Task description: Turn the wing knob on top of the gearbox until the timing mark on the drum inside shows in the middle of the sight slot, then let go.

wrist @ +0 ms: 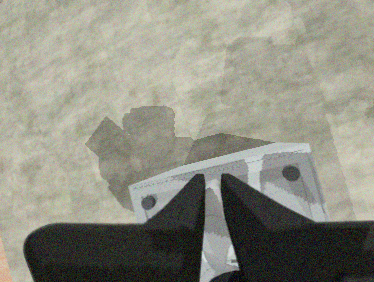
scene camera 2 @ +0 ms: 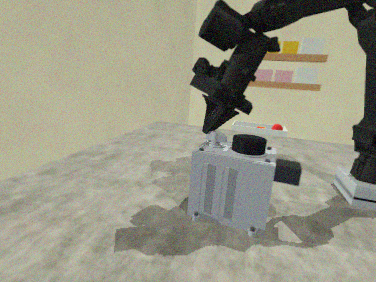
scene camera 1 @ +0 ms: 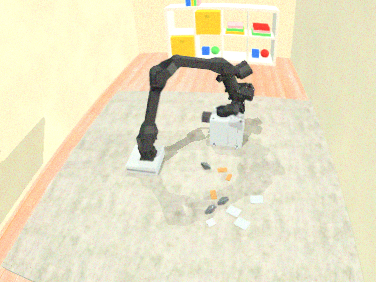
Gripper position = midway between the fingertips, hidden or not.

In view: my gripper (scene camera 2: 205,133) and a gearbox (wrist: 286,172).
My gripper is seen too in the wrist view (wrist: 212,181).
